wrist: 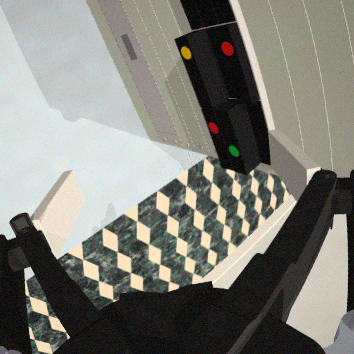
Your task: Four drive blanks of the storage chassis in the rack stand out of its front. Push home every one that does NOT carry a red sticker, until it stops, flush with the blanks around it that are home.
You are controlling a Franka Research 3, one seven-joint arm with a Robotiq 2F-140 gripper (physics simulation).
Labels:
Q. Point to a drive blank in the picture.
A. At 195, 49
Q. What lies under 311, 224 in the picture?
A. My gripper.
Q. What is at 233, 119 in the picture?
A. A drive blank.

